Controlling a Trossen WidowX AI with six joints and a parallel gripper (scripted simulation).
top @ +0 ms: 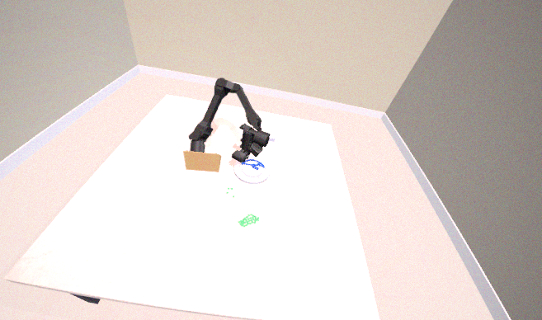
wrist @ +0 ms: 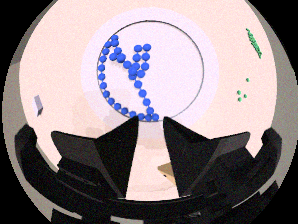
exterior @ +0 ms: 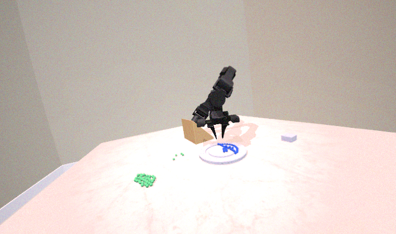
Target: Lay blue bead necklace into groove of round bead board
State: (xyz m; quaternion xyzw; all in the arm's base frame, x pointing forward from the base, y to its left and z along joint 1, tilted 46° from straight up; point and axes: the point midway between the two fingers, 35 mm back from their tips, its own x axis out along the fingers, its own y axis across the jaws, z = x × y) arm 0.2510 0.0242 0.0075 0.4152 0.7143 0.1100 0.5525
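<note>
My gripper tip is 40 mm short of the round white bead board, 20 mm to the left of it and 40 mm above it. Round my gripper tip: small grey block (150 mm ahead, 270 mm to the left, 30 mm below).
</note>
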